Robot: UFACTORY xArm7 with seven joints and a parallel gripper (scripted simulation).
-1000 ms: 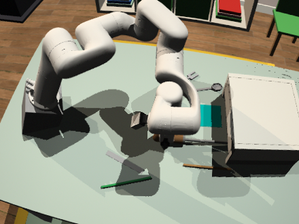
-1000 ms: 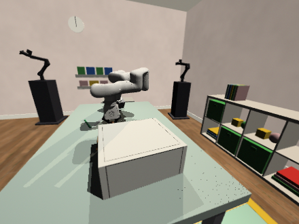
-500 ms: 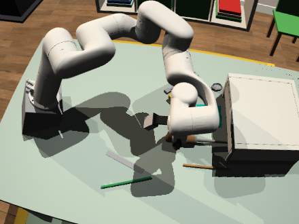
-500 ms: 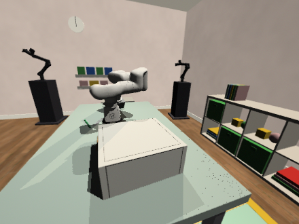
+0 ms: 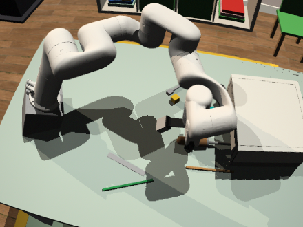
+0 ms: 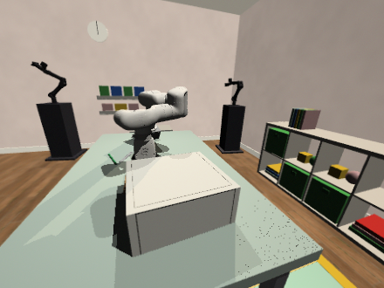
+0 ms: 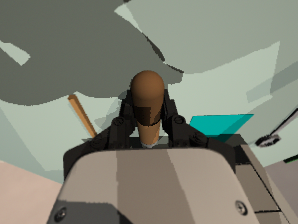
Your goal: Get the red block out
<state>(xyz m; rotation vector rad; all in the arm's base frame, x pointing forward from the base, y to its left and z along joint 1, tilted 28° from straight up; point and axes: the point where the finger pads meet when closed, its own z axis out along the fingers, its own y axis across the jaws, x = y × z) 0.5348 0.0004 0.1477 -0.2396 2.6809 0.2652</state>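
Now: hand 14 cm to the right of the teal square, 6 cm short of it and 2 cm above it. The rest, counted from my hand: yellow cube 17 cm to the left, 10 cm behind, 1 cm below; then brown stick 10 cm ahead, 8 cm to the right, 2 cm below; then grey strip 19 cm behind, 14 cm to the right, 2 cm below.
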